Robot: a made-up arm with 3 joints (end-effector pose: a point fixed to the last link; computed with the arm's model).
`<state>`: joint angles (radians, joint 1 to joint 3).
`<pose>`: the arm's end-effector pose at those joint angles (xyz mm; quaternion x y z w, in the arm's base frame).
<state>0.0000 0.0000 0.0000</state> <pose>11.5 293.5 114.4 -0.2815 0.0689 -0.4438 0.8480</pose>
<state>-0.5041 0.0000 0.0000</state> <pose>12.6 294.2 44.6 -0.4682 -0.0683 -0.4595 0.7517</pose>
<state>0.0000 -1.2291 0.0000</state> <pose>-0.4 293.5 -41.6 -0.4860 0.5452 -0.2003 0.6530</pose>
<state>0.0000 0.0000 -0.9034</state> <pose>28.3 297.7 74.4 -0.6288 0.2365 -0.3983 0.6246</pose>
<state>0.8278 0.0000 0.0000</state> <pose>18.7 223.7 202.2 0.0576 0.2810 -0.3585 0.8884</pose>
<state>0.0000 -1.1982 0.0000</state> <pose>2.3 293.5 -38.4 -0.4828 0.5351 -0.2078 0.6614</pose>
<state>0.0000 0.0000 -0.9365</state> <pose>28.4 297.3 72.8 -0.6394 0.2419 -0.3950 0.6136</pose>
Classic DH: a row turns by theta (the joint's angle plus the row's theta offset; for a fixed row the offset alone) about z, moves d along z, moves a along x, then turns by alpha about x. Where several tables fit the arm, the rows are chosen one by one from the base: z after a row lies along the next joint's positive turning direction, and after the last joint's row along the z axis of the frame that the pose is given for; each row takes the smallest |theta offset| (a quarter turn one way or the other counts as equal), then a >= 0, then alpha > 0; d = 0 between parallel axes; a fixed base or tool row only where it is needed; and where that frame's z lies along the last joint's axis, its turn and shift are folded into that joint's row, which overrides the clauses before.
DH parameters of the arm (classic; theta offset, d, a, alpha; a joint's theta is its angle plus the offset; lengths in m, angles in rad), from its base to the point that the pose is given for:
base (fixed): -1.4448 0.0776 -0.1546 -1.5528
joint 1: 1.5685 -0.0868 0.0313 1.6967
joint 2: 0.2729 -0.2354 -0.0053 -0.7331
joint 3: 0.7674 0.1465 0.0085 -1.4851
tool (fixed): -1.5925 0.0493 0 0

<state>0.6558 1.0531 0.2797</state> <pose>-109.2 196.8 243.9 0.3092 -0.2316 -0.5729 0.7229</pose>
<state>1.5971 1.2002 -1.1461</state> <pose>-43.3 47.6 221.0 0.1066 0.4945 -0.5059 0.6987</pose>
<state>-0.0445 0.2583 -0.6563</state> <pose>11.3 300.8 112.4 -0.4996 0.0896 -0.4897 0.7089</pose>
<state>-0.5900 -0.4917 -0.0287</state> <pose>37.0 255.8 -19.3 -0.5921 0.1350 -0.4420 0.6602</pose>
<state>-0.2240 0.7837 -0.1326</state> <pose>-67.1 313.9 140.6 -0.2238 -0.2962 -0.5132 0.7738</pose>
